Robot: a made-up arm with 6 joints. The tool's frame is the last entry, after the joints.
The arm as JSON. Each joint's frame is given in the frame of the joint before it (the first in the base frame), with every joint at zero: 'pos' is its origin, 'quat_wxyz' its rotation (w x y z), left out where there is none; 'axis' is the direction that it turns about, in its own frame. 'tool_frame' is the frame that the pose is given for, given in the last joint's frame.
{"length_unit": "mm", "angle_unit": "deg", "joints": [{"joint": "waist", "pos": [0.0, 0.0, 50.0], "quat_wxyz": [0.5, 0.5, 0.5, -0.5], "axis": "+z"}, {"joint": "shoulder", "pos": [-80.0, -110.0, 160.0], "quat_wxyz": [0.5, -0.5, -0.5, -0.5], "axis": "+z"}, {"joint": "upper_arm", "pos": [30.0, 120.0, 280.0], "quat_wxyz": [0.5, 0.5, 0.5, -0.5], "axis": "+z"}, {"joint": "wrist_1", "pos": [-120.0, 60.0, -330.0], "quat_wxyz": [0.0, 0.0, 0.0, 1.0], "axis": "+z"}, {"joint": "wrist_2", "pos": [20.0, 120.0, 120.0], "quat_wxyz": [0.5, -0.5, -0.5, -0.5], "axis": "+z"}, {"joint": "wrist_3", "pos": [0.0, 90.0, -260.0], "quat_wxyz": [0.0, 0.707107, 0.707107, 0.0], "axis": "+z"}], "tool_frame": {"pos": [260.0, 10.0, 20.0], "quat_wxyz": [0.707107, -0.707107, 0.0, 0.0]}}
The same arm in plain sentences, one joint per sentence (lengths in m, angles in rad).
The arm has six revolute joints in a row. What follows holds with every joint at zero, and every direction is one of the base frame's. Joint 1 lies 0.05 m along +z from the base frame's origin and rotates about -y. Joint 2 lies 0.11 m along -x and 0.16 m along -y and 0.08 m along +z from joint 1 and rotates about +x. Joint 3 lies 0.28 m along +x and 0.03 m along -y and 0.12 m along -z from joint 2 and rotates about +z. Joint 4 lies 0.12 m along +x and 0.06 m along -y and 0.33 m along -z from joint 3 and rotates about +z. Joint 5 lies 0.02 m along +x and 0.12 m along +y and 0.12 m along +z from joint 4 and rotates about +y. Joint 6 lies 0.09 m along +x and 0.26 m along -y from joint 5 and rotates about -y. The tool frame, which is the frame that the pose is given for, lies 0.26 m along +x and 0.02 m along -y and 0.01 m along +z from joint 6; its axes are parallel to the base frame's.
